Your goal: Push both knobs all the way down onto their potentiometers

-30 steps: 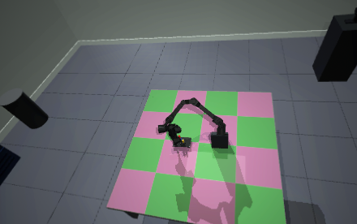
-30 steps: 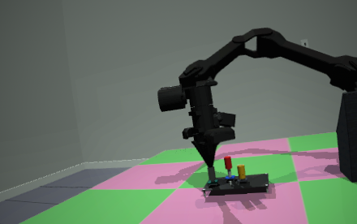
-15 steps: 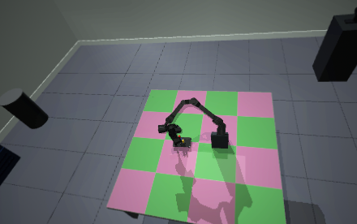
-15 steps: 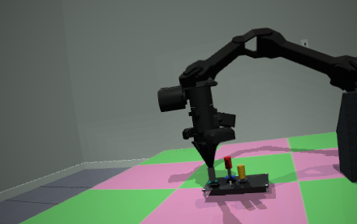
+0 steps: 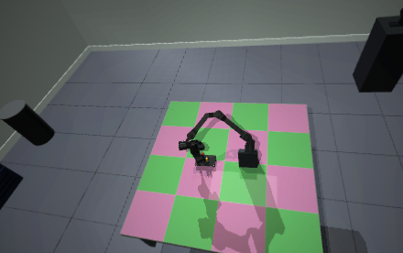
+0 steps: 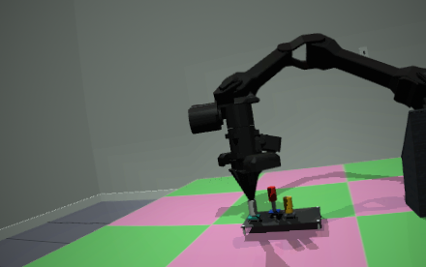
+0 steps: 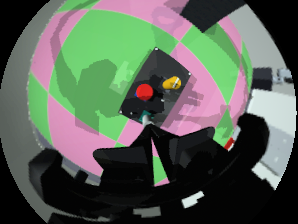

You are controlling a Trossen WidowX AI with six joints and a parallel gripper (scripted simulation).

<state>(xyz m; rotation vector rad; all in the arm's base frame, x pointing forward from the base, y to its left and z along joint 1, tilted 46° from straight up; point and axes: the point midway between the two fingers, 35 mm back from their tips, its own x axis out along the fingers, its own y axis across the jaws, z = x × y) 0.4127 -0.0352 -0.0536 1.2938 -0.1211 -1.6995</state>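
Now: gripper tip 80 mm past the yellow knob and 10 mm above it.
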